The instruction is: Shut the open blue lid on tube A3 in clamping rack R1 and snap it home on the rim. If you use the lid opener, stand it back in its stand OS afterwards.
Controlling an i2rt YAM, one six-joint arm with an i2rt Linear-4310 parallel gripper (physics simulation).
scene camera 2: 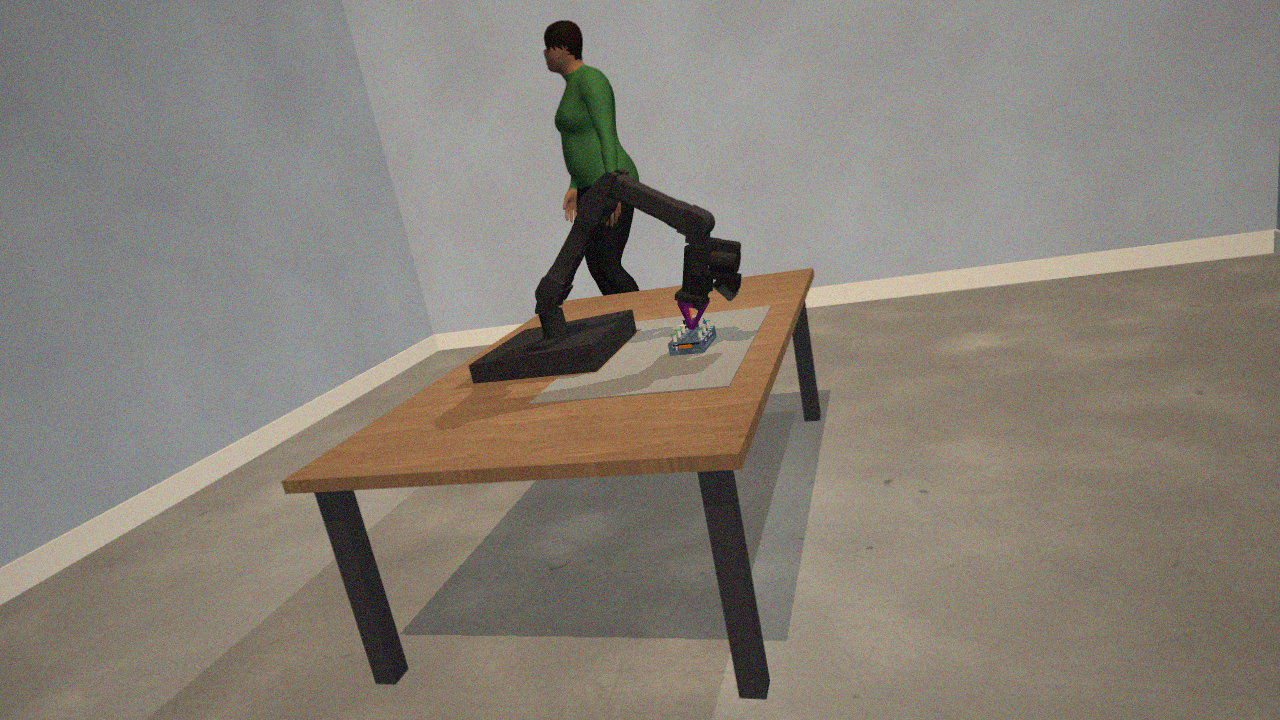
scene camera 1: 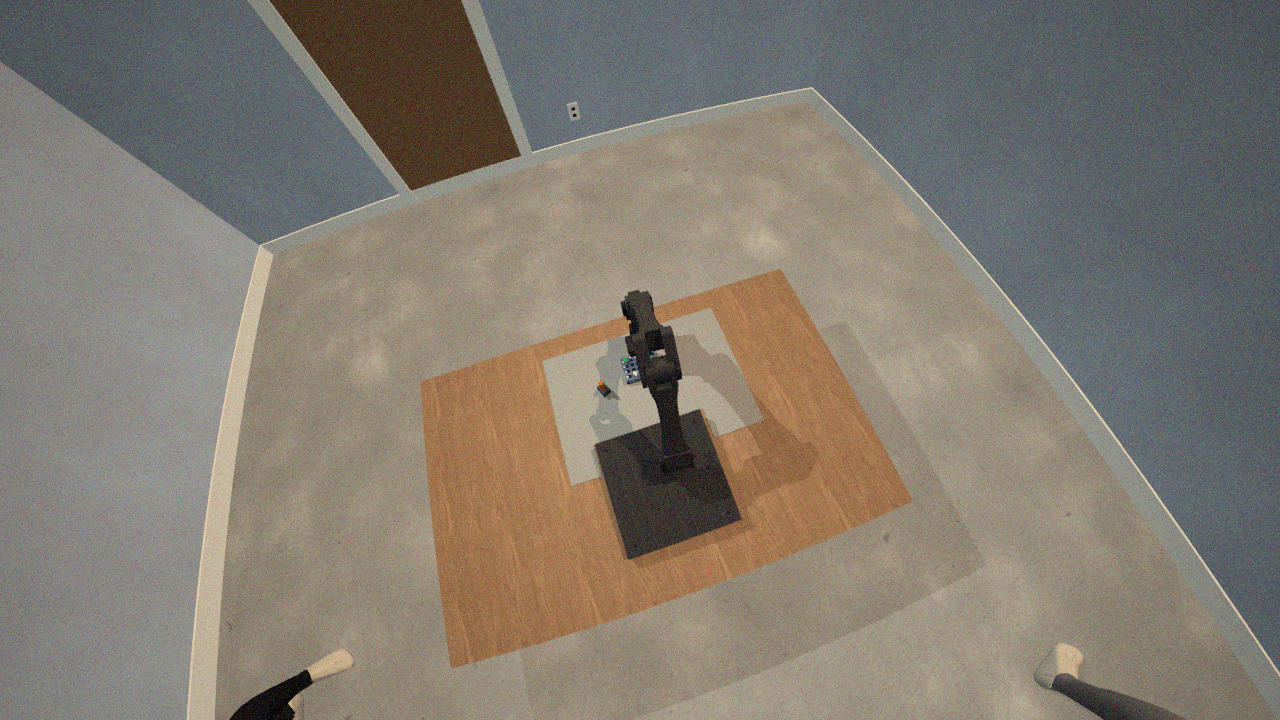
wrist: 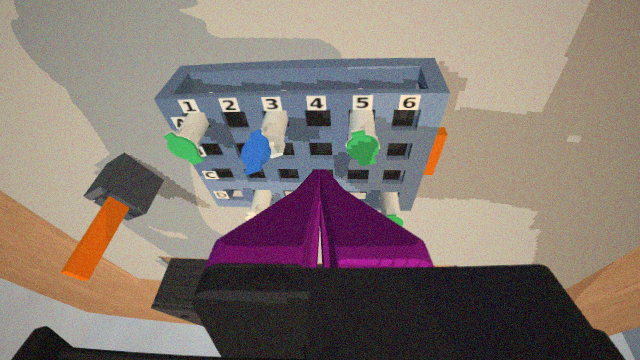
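Tube A3 stands in the blue clamping rack R1. Its blue lid is open and sticks out to the left of the tube's mouth in the wrist view. My gripper is shut and empty. Its purple fingertips are low over the rack, around row C near column 4 in the wrist view, apart from the blue lid; they hide part of row D. The lid opener's orange handle stands in the dark stand OS at the left.
Tubes with green lids stand at A1 and A5, and another green lid shows at D6. A whitish tube stands at D2. An orange bar sticks out from the rack's right side. The black base is behind.
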